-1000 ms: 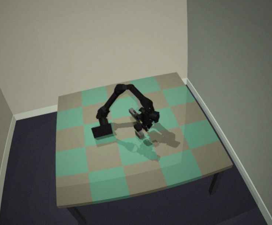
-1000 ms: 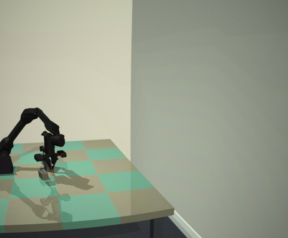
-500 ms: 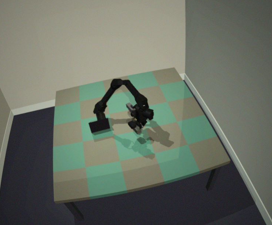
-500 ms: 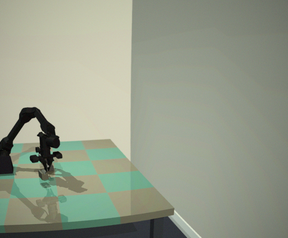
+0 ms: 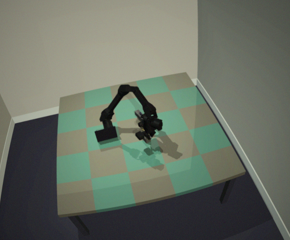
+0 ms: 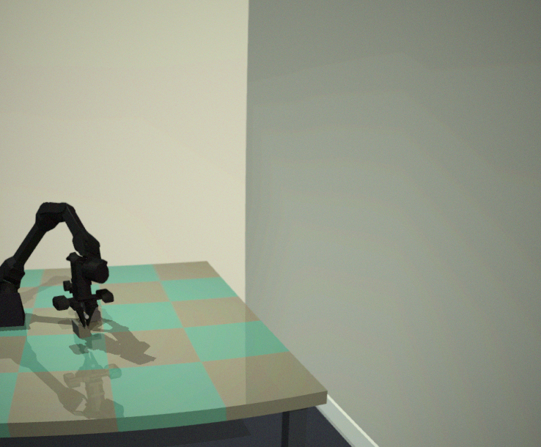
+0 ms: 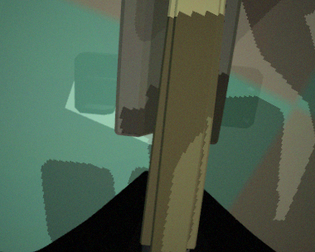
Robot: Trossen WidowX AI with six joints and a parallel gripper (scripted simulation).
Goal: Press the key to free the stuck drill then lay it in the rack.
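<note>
Right now my gripper tip is 1 cm past the drill, 4 cm to the right of it and 3 cm below it. The rest, counted from my gripper tip: rack: 2 cm behind, 5 cm to the left, 3 cm below.
</note>
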